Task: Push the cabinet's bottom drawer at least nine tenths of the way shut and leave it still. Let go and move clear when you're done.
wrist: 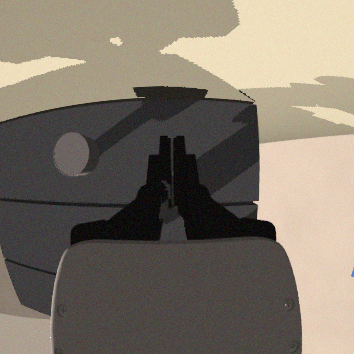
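The dark grey cabinet (pixel 30 230) fills the left and middle of the wrist view. A drawer front (pixel 120 175) with a round grey knob (pixel 71 153) shows above a thin horizontal seam. Whether this is the bottom drawer, and how far it stands out, I cannot tell from this angle. My gripper (pixel 171 151) is shut and empty. Its fingertips overlap the dark front to the right of the knob, apart from the knob. I cannot tell whether they touch the front. My fingers and the gripper body hide part of the cabinet's lower middle.
A dark ledge-like piece (pixel 170 92) shows at the front's upper edge. A pale pink surface (pixel 305 200) lies to the right, with a small blue piece (pixel 352 273) at the right edge. A cream surface (pixel 295 45) with grey-brown shadows spreads across the top of the view.
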